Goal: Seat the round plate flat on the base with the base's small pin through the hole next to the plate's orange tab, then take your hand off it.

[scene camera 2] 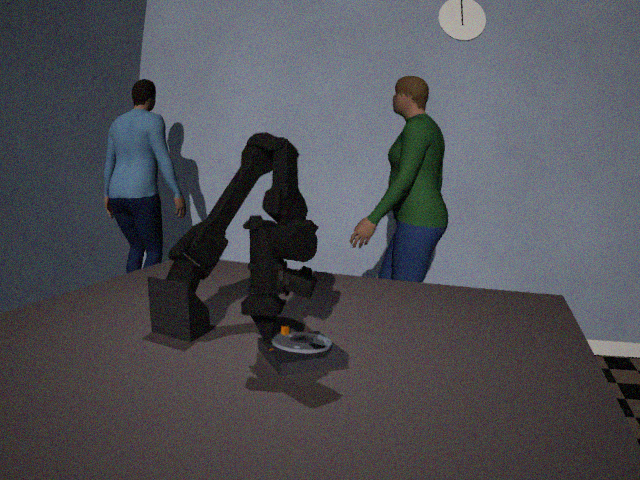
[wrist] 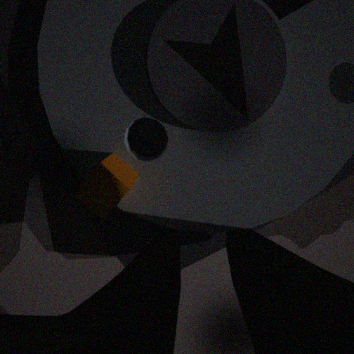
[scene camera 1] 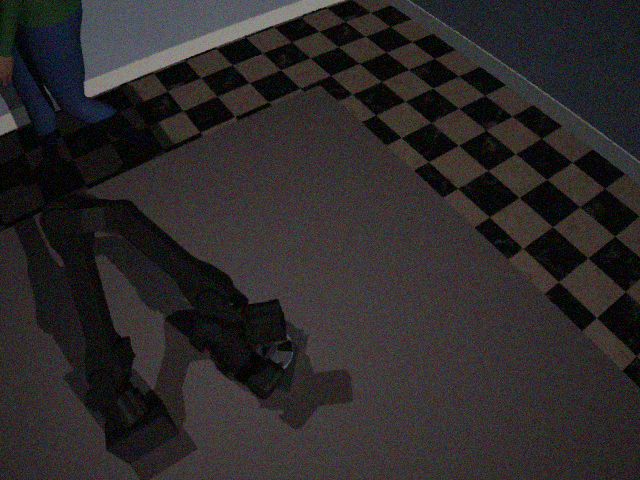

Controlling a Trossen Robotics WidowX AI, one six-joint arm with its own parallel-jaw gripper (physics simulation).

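Seen in the pictures: gripper, fingertip midpoint: (scene camera 2: 269, 341) (scene camera 1: 245, 373); arm's base at its link origin: (scene camera 2: 176, 292) (scene camera 1: 131, 421).
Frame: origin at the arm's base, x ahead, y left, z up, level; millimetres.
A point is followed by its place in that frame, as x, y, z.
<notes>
The pale round plate (scene camera 1: 283, 356) {294, -1, -49} (scene camera 2: 301, 351) {295, -18, -50} (wrist: 80, 100) lies over the dark base (scene camera 2: 297, 363) {297, -36, -66}; its seating is hard to judge. Its orange tab (scene camera 2: 284, 330) {229, 40, -43} (wrist: 123, 171) stands at the rim. The small hole (wrist: 146, 139) beside the tab looks dark, and I cannot make out the pin in it. My gripper (scene camera 2: 268, 333) {215, 9, -59} (wrist: 202, 234) is shut to a narrow gap with nothing between its fingers. In the wrist view the tab lies left of that gap. In scene camera 1 the arm hides the fingertips and tab.
The arm's base block (scene camera 2: 170, 307) {12, -35, -21} stands on the brown table (scene camera 1: 361, 258) {560, 137, -86} (scene camera 2: 439, 387) {531, 15, -86}, left of the plate in scene camera 2. A small orange spot (scene camera 2: 271, 349) {234, -15, -62} shows at the base's left. Two people, in green (scene camera 2: 421, 175) and light blue (scene camera 2: 135, 155), stand beyond the table.
</notes>
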